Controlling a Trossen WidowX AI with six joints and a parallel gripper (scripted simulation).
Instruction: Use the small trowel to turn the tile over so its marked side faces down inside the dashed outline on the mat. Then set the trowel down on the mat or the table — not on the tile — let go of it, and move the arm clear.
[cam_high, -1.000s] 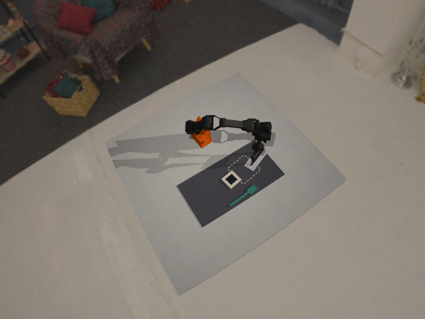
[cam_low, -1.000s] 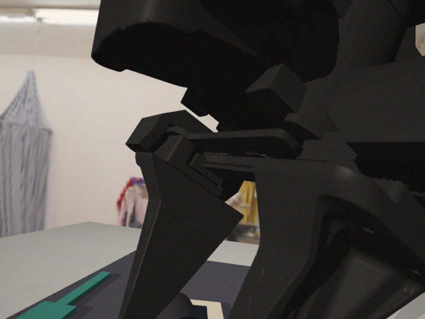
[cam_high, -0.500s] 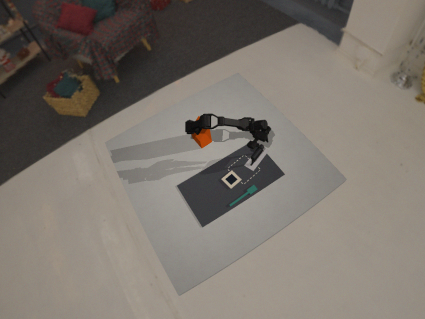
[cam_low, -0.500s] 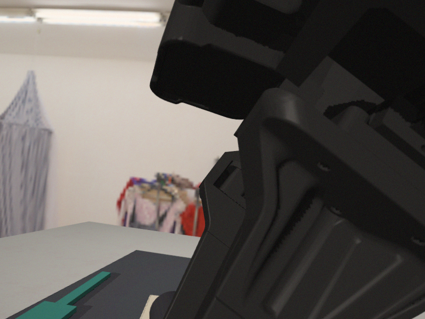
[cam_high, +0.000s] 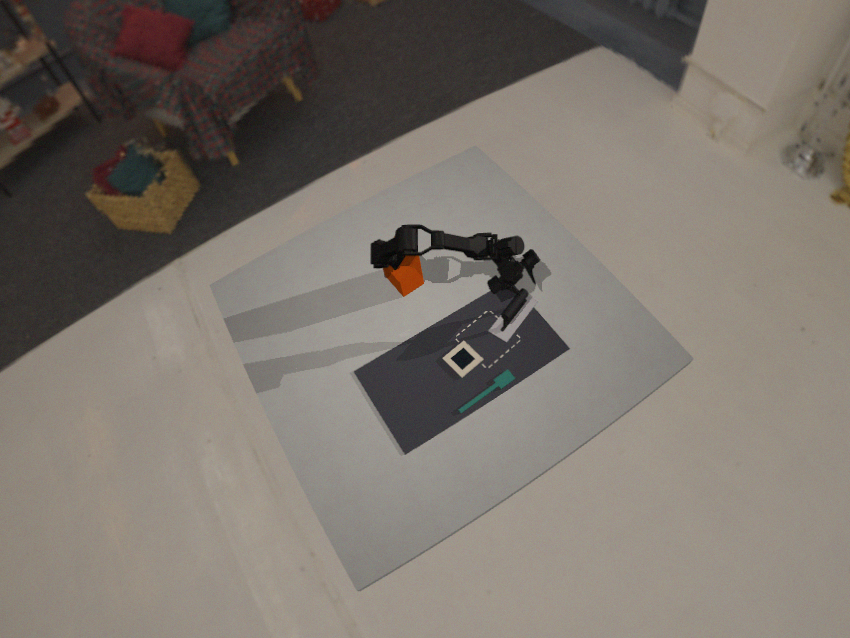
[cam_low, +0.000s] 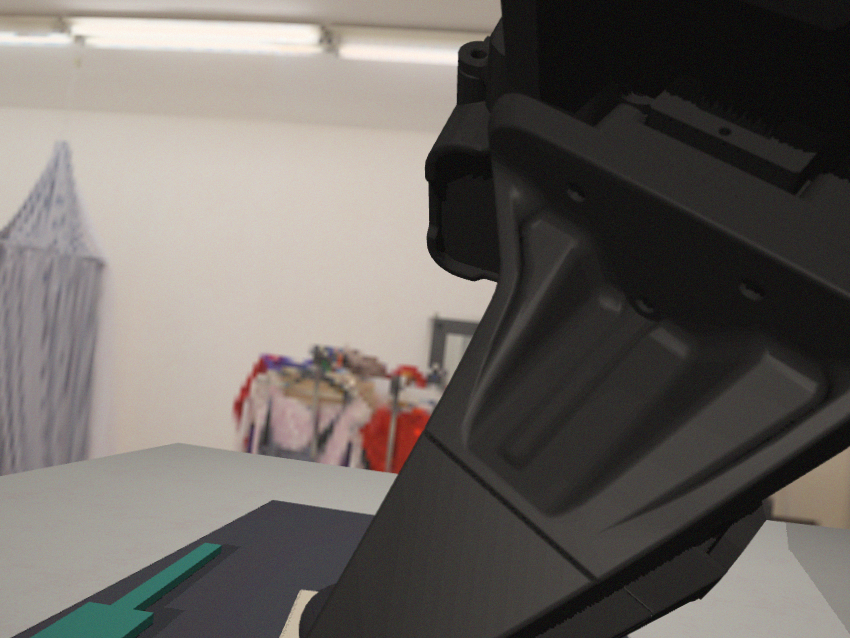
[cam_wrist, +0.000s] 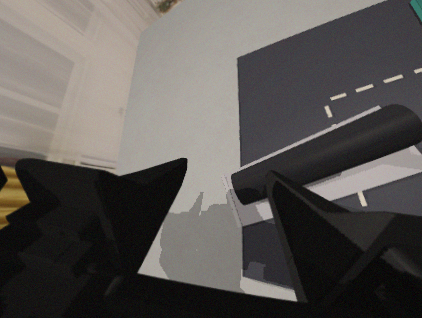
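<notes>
My gripper tip is now 30 mm short of the dark mat, 300 mm to the left of it and 130 mm above it. From my gripper tip the other things lie so: tan square tile (30 mm ahead, 300 mm to the right, 100 mm below); teal trowel (170 mm ahead, 290 mm to the right, 100 mm below).
</notes>
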